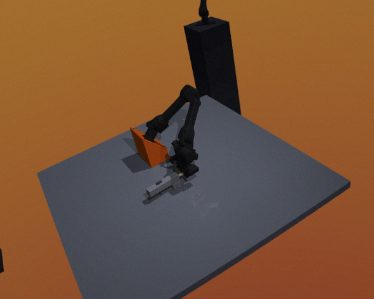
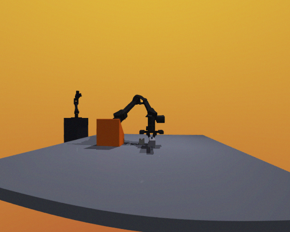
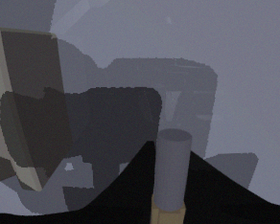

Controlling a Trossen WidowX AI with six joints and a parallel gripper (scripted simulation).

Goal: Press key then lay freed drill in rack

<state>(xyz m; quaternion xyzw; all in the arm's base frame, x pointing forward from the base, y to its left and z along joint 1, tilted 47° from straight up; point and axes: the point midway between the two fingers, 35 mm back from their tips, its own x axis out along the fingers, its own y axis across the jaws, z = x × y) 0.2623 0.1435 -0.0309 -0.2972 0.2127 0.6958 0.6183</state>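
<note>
The drill is 40 mm to the right of my gripper tip and 40 mm above it. From my gripper tip the other things lie so: rack 80 mm behind, 20 mm to the left, 10 mm above; blue key 160 mm to the right, 40 mm above, 20 mm ahead.
</note>
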